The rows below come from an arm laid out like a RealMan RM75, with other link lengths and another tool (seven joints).
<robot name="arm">
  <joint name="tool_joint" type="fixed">
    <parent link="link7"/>
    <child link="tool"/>
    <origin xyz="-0.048 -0.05 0.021" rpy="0 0.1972 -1.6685"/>
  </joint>
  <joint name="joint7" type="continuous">
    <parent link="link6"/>
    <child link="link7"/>
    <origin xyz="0 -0.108 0" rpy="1.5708 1.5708 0"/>
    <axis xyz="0 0 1"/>
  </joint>
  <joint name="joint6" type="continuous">
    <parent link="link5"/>
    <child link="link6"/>
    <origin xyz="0 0 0" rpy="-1.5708 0 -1.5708"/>
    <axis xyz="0 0 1"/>
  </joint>
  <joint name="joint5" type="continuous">
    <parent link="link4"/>
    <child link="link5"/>
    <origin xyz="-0.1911 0 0" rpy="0 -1.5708 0"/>
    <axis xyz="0 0 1"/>
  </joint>
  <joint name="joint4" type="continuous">
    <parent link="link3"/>
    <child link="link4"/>
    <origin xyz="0 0 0" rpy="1.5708 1.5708 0"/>
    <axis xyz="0 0 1"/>
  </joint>
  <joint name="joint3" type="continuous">
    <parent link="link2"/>
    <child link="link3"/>
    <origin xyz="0.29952 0 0" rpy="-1.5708 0 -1.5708"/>
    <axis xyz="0 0 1"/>
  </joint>
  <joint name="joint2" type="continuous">
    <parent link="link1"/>
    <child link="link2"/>
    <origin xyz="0 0 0" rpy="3.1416 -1.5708 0"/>
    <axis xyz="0 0 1"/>
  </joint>
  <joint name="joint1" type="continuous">
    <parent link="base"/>
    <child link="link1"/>
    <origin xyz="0 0 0.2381" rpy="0 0 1.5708"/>
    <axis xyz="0 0 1"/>
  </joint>
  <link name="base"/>
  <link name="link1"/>
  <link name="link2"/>
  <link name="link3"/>
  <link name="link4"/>
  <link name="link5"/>
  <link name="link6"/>
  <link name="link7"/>
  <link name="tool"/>
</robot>
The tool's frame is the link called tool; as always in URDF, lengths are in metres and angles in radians. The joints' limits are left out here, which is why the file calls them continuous.
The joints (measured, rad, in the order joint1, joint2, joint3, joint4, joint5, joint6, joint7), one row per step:
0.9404, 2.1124, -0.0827, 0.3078, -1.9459, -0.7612, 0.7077
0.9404, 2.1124, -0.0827, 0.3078, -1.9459, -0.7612, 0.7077
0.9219, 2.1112, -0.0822, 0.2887, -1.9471, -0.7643, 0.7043
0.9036, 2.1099, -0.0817, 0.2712, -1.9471, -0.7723, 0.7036
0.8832, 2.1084, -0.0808, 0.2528, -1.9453, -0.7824, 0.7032
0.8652, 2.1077, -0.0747, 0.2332, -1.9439, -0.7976, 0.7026
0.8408, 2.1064, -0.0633, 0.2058, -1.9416, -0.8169, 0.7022
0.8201, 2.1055, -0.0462, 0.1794, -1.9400, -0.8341, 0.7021
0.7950, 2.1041, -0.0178, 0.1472, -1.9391, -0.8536, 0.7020
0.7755, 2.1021, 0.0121, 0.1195, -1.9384, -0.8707, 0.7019
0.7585, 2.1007, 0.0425, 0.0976, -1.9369, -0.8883, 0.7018
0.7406, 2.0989, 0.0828, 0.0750, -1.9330, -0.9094, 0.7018
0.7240, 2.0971, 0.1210, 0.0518, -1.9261, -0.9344, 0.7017
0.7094, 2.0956, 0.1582, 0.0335, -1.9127, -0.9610, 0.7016
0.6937, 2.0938, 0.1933, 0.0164, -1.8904, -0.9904, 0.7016
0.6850, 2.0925, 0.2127, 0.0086, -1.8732, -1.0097, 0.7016
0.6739, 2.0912, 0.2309, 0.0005, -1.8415, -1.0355, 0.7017
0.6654, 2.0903, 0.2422, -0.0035, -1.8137, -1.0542, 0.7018
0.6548, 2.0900, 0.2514, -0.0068, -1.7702, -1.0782, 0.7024
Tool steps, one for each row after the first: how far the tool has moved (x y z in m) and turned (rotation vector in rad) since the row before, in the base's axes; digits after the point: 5 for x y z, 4 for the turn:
0.00000, 0.00000, 0.00000, 0.0000, 0.0000, 0.0000
0.00885, 0.00104, 0.00276, 0.0177, -0.0112, -0.0121
0.00817, 0.00056, 0.00331, 0.0162, -0.0046, -0.0120
0.00890, 0.00036, 0.00393, 0.0180, -0.0026, -0.0143
0.00721, 0.00069, 0.00476, 0.0214, 0.0037, -0.0107
0.01010, 0.00124, 0.00705, 0.0316, 0.0047, -0.0173
0.00873, 0.00181, 0.00727, 0.0332, 0.0063, -0.0175
0.01098, 0.00243, 0.00976, 0.0445, 0.0089, -0.0254
0.00914, 0.00253, 0.00951, 0.0422, 0.0089, -0.0224
0.00766, 0.00162, 0.00876, 0.0388, 0.0131, -0.0204
0.00833, 0.00191, 0.01085, 0.0481, 0.0201, -0.0252
0.00805, 0.00123, 0.01144, 0.0503, 0.0203, -0.0215
0.00701, 0.00070, 0.01146, 0.0516, 0.0262, -0.0207
0.00773, -0.00012, 0.01254, 0.0572, 0.0300, -0.0227
0.00420, -0.00043, 0.00768, 0.0357, 0.0206, -0.0120
0.00528, -0.00108, 0.00991, 0.0477, 0.0290, -0.0154
0.00405, -0.00117, 0.00729, 0.0362, 0.0232, -0.0125
0.00504, -0.00194, 0.00909, 0.0477, 0.0324, -0.0165

